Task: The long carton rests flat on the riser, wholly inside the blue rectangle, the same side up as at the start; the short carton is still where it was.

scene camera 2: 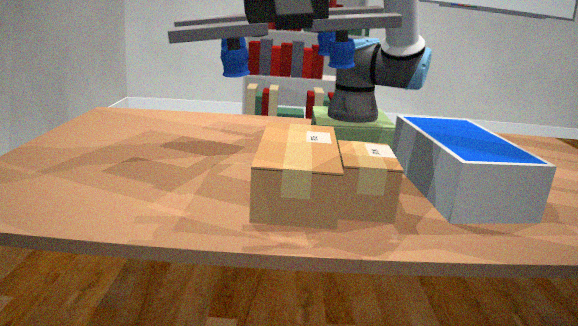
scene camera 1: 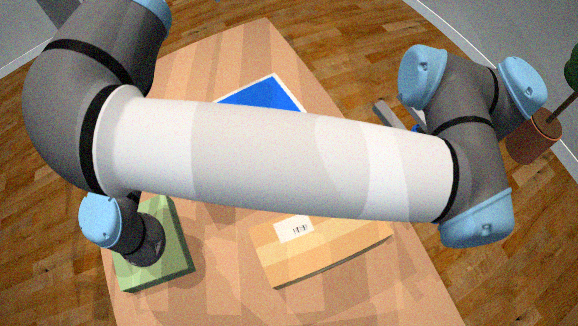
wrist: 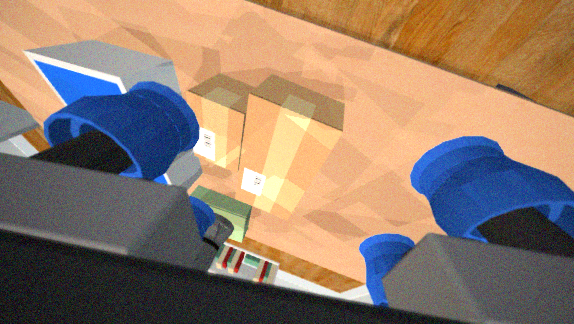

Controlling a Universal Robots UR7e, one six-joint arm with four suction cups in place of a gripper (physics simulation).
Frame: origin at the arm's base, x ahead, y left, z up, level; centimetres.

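Where they show: hand, its tool point: (scene camera 2: pixel 286 62) (wrist: pixel 294 196); arm's base, origin of its link: (scene camera 2: pixel 352 116) (scene camera 1: pixel 142 240) (wrist: pixel 216 222).
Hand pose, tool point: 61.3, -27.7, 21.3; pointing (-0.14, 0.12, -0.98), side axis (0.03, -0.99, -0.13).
Each offset is from my tool point to the top centre of the thing, as dx, dy, dz. Level surfaces: height alone.
The long carton {-19.1, +5.6, -17.5} (scene camera 1: pixel 325 250) (scene camera 2: pixel 297 150) (wrist: pixel 285 150) lies flat on the table, tape and white label up; in scene camera 1 the arm covers its far edge. The short carton {-13.6, +18.0, -17.5} (scene camera 2: pixel 370 192) (wrist: pixel 220 117) lies close beside it, label up, and is hidden behind the arm in scene camera 1. The grey riser {-22.8, +43.2, -15.8} (scene camera 2: pixel 495 195) (wrist: pixel 135 62) stands on the short carton's other side, with the blue rectangle {-22.8, +43.2, -15.8} (scene camera 1: pixel 270 95) (scene camera 2: pixel 480 140) (wrist: pixel 75 82) on its top. My gripper (scene camera 2: pixel 288 56) (wrist: pixel 300 160) is open, suction off, its blue cups holding nothing, high above the cartons. In scene camera 1 it is mostly hidden.
The arm's base stands on a green block (scene camera 1: pixel 182 250) (scene camera 2: pixel 367 132) (wrist: pixel 235 212) at the table's back edge. The arm's white link (scene camera 1: pixel 275 155) crosses above the table {dz -27.8} (scene camera 1: pixel 220 300) (scene camera 2: pixel 75 175). A bookshelf stands behind the table. A potted plant (scene camera 1: pixel 527 140) stands on the floor.
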